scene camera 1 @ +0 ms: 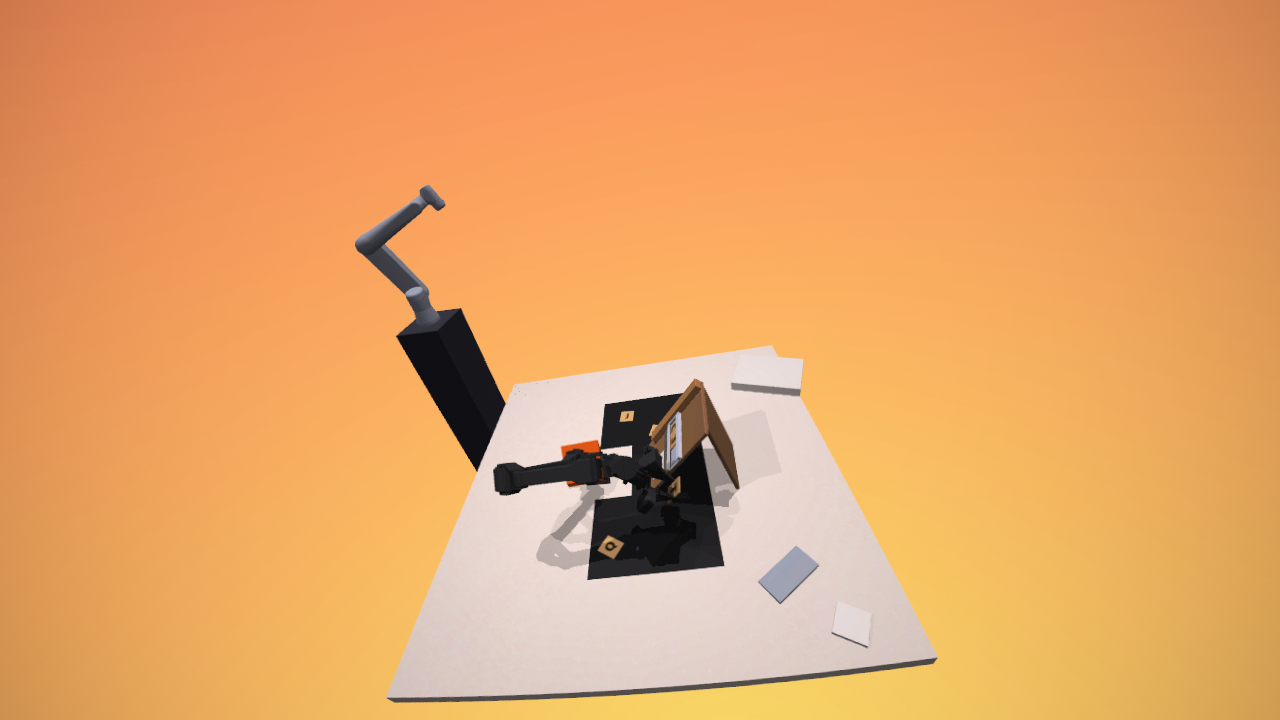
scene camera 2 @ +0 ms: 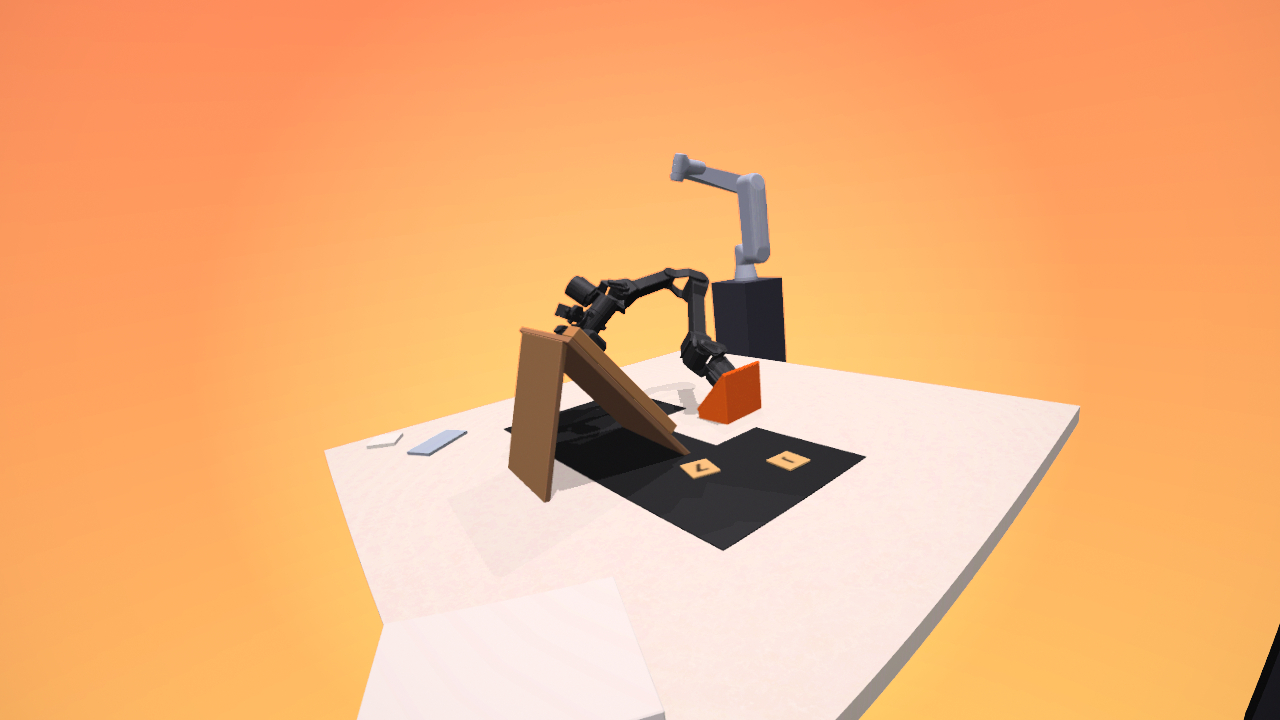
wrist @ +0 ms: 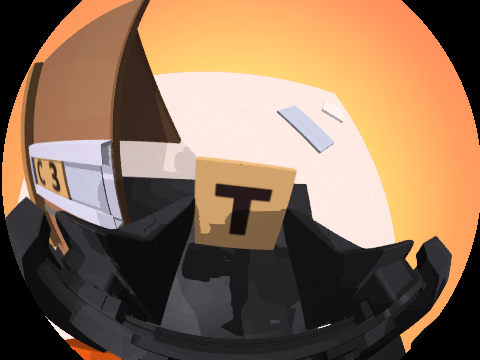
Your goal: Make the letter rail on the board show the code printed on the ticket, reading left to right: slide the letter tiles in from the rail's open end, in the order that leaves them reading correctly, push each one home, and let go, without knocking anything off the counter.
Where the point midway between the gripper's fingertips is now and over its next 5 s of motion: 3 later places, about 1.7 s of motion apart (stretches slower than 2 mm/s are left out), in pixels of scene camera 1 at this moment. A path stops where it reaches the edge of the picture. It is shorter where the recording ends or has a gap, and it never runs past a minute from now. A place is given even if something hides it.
The gripper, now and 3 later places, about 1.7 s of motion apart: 674, 489; 674, 483; 674, 476; 674, 468
